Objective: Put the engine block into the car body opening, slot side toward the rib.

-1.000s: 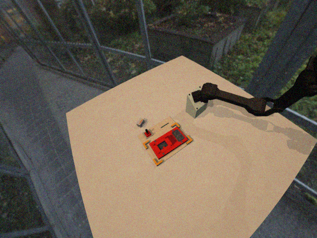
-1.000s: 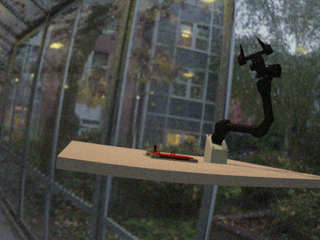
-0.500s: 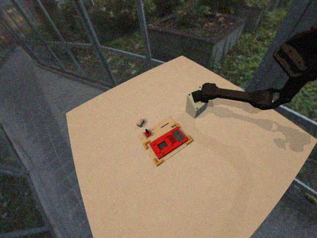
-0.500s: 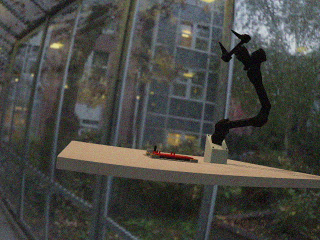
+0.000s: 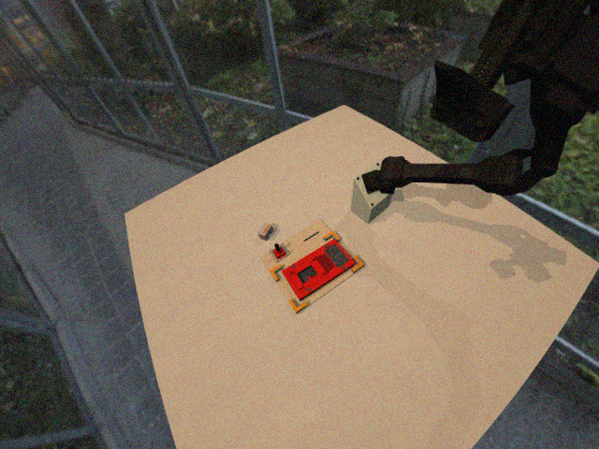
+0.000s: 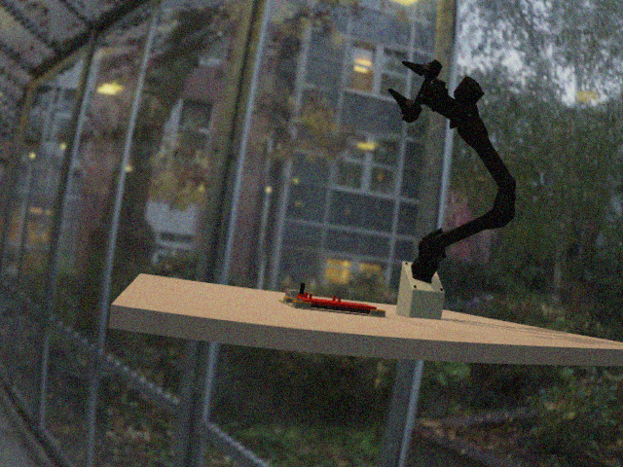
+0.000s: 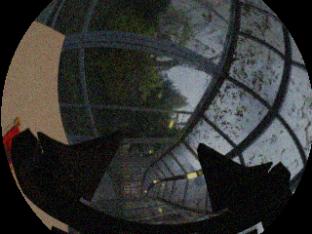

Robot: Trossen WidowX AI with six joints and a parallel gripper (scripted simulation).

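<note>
My gripper tip is now 13 cm short of the engine block, 37 cm to the left of it and 63 cm above it.
</note>
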